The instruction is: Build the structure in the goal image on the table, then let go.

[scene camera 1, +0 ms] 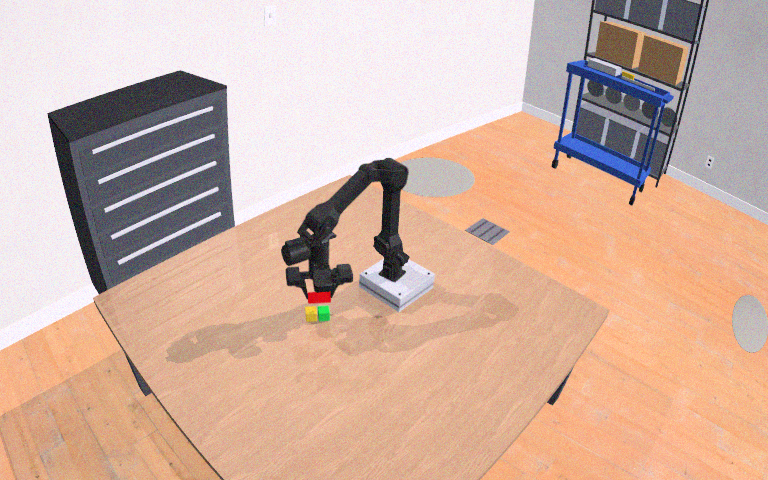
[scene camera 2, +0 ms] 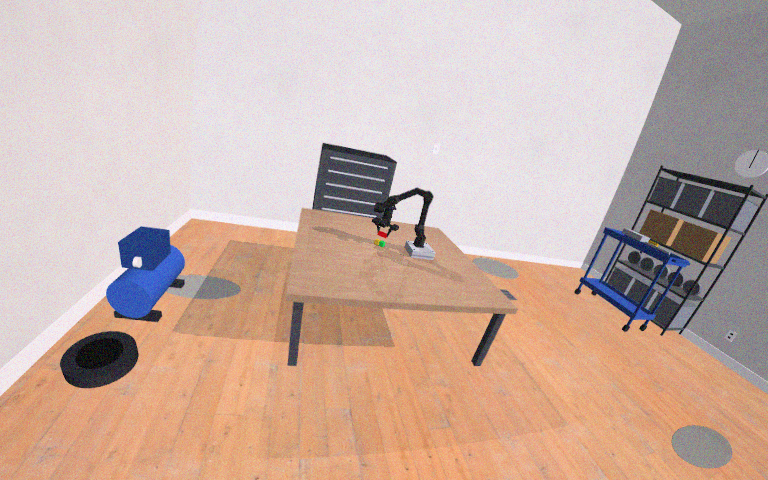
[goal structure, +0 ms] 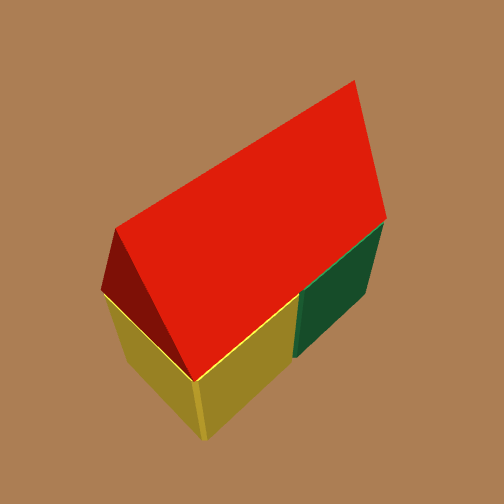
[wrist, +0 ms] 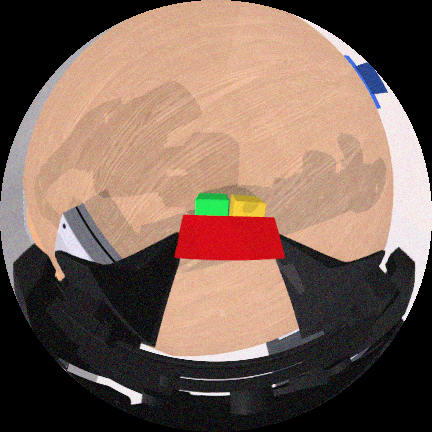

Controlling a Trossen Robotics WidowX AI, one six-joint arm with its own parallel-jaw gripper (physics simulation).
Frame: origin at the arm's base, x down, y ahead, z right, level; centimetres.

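Seen in the pictures: gripper, fingertip midpoint: [scene camera 1: 319, 297] [scene camera 2: 382, 235] [wrist: 228, 239]; arm's base at its link origin: [scene camera 1: 392, 273] [scene camera 2: 418, 245].
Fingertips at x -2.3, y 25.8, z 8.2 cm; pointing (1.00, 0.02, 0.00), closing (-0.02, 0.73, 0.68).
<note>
Pixels of each thing's top centre, then the offset from my fingertips to it. Level surfaces: height alone.
- red block at its top centre: [wrist: 232, 269] [scene camera 1: 318, 290] [scene camera 2: 383, 231] dx -2.4, dy -0.4, dz +0.5 cm
- yellow cube at its top centre: [wrist: 249, 217] [scene camera 1: 310, 310] [scene camera 2: 377, 239] dx +4.6, dy +1.9, dz +1.8 cm
- green cube at its top centre: [wrist: 211, 215] [scene camera 1: 323, 309] [scene camera 2: 382, 241] dx +4.6, dy -0.9, dz -0.9 cm
- table at its surface level: dx +7.9 cm
A red block [scene camera 1: 319, 297] [scene camera 2: 382, 234] [wrist: 229, 238] is held level between the fingertips of my gripper [scene camera 1: 320, 295] [scene camera 2: 383, 230] [wrist: 228, 239], which is shut on it. A yellow cube [scene camera 1: 311, 314] [scene camera 2: 377, 242] [wrist: 248, 206] and a green cube [scene camera 1: 323, 313] [scene camera 2: 382, 243] [wrist: 212, 205] stand side by side on the table [scene camera 1: 396, 396] [scene camera 2: 351, 277] [wrist: 280, 100]. In the wrist view the red block hides the lower parts of both cubes. In the first scene view the red block shows a little above the cubes, with a gap between.
The arm's pale base plate [scene camera 1: 397, 285] [scene camera 2: 420, 250] [wrist: 90, 235] stands on the table near the cubes. A dark drawer cabinet [scene camera 1: 155, 181] [scene camera 2: 355, 178] stands behind the table. A blue cart [scene camera 1: 603, 161] [scene camera 2: 617, 298] stands off to the right. The arm's shadow falls across the table.
</note>
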